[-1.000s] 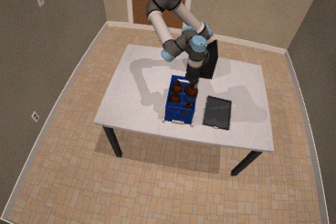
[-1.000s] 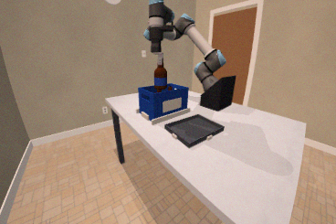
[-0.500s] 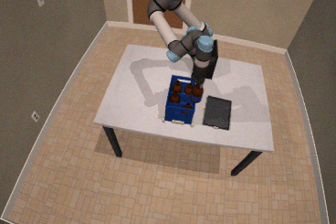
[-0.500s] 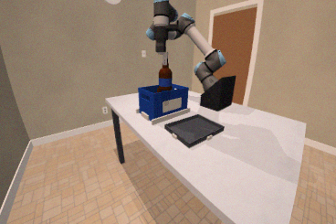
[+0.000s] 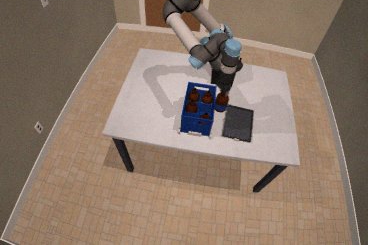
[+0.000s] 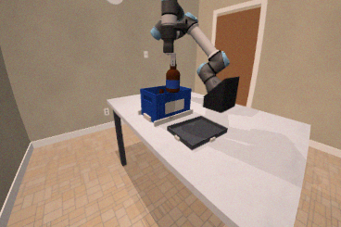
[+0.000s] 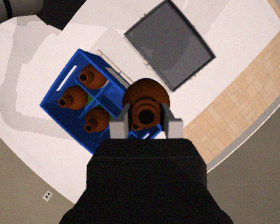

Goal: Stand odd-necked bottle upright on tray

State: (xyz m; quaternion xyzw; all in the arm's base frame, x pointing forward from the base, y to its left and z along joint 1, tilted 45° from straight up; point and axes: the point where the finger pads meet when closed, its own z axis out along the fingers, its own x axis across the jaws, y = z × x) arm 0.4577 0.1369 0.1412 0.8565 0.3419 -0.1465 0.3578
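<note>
Right now the bottle is 70 mm below my hand. From my hand the other things lie so: dark tray 330 mm below, 160 mm to the left, 40 mm behind; then blue crate 260 mm below, 120 mm to the right, 50 mm behind.
</note>
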